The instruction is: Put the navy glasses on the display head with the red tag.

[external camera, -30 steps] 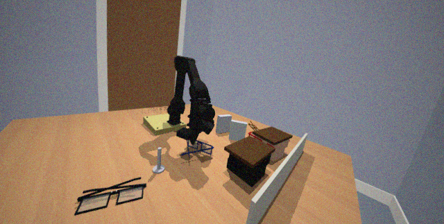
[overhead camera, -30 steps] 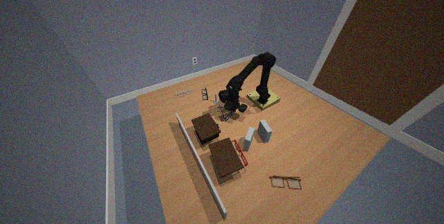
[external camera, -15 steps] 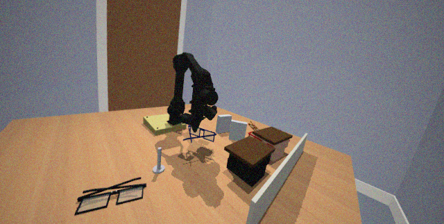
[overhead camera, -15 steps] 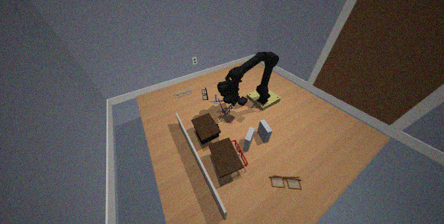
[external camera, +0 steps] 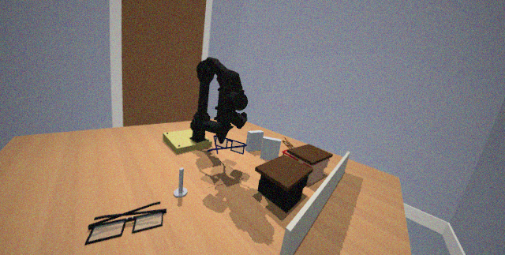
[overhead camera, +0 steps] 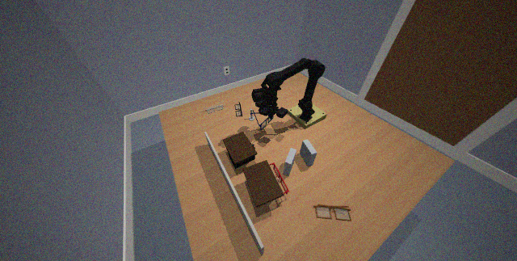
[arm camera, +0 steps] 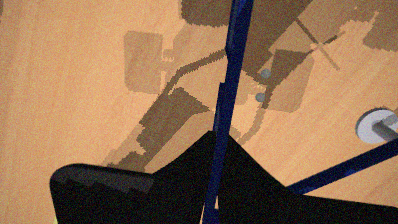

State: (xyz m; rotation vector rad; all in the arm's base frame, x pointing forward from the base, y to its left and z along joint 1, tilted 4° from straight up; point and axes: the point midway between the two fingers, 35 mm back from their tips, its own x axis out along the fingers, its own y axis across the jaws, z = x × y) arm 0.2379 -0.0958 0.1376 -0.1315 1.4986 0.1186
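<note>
My gripper tip is 180 mm to the left of the grey post and 90 mm above it. Round my gripper tip: dark head: 230 mm ahead, 60 mm below, 30 mm to the left; then long white panel: 400 mm ahead, 110 mm to the left, 60 mm below; then pale head: 280 mm ahead, 250 mm to the left, 60 mm below.
</note>
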